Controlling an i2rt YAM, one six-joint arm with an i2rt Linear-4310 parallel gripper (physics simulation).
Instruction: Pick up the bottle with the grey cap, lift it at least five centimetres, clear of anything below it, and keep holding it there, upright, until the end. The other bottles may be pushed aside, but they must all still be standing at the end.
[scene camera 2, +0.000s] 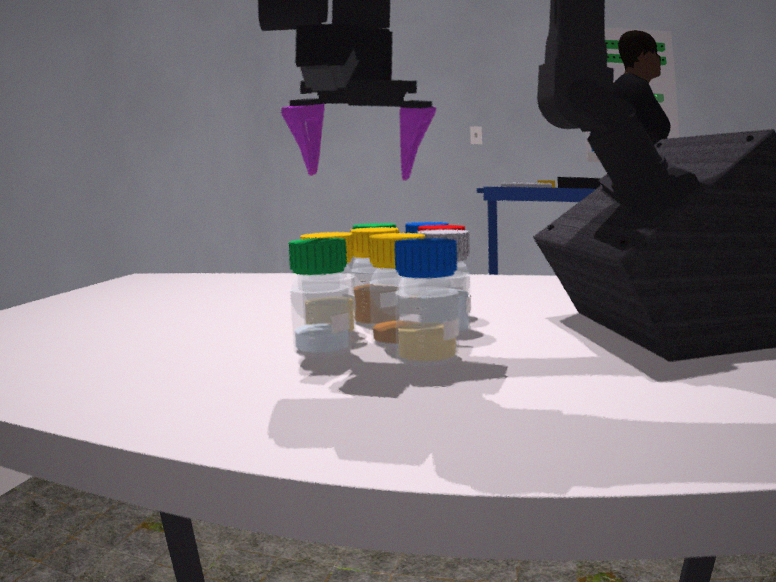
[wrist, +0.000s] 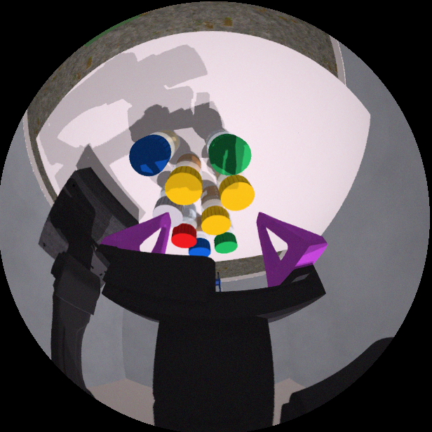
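Where they show: gripper, fingertip midpoint: (scene camera 2: 358, 176); arm's base, origin of the base link: (scene camera 2: 645, 186).
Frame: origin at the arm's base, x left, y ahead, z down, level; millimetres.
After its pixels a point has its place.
The bottle with the grey cap (scene camera 2: 462, 245) @[x 22, y 200, z 65 mm] (wrist: 167, 209) stands upright at the right side of the bottle cluster in the scene view, mostly hidden behind the bottle with the dark blue cap (scene camera 2: 426, 256) @[x 137, y 217, z 62 mm] (wrist: 150, 155). In the wrist view its cap is partly covered by the left fingertip, beside the red cap (wrist: 184, 235) (scene camera 2: 441, 227) @[x -54, y 232, z 52 mm] and a yellow cap (wrist: 183, 186). My gripper (scene camera 2: 359, 177) @[x 54, y 298, z -7 mm] (wrist: 213, 216) is open and empty, pointing down, with its purple fingertips above the cap tops of the cluster.
Other standing bottles have a green cap (scene camera 2: 317, 255) @[x 123, y 318, z 63 mm] (wrist: 229, 154), yellow caps (wrist: 236, 193) (wrist: 215, 220), a small green cap (wrist: 225, 243) and a small blue cap (wrist: 199, 247). The dark robot base (scene camera 2: 676, 263) @[x 119, y -7, z 67 mm] stands at the right of the white table (scene camera 2: 156, 350) @[x 141, y 498, z 157 mm]. Shadows fall across the table front.
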